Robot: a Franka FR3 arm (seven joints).
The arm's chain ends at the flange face. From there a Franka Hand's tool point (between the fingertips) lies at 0.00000 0.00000 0.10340 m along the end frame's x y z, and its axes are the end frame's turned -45 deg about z.
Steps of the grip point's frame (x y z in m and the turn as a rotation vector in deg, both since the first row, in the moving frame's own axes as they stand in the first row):
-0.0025, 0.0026, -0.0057, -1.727, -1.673, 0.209
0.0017, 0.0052, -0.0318, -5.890, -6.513, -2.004
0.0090, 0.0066, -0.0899, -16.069, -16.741, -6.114
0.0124, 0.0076, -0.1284, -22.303, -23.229, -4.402
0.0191, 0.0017, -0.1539, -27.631, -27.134, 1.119
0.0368, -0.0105, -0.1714, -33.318, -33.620, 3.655
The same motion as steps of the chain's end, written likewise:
0.0000, -0.0007, -0.0056, -2.404, 0.038, 0.209
0.0054, -0.0133, -0.0306, -8.770, -0.441, -2.004
0.0097, -0.0424, -0.0815, -23.200, -0.475, -6.114
0.0131, -0.0585, -0.1125, -32.196, -0.655, -4.402
0.0148, -0.0770, -0.1312, -38.725, 0.351, 1.119
0.0215, -0.1094, -0.1381, -47.332, -0.214, 3.655

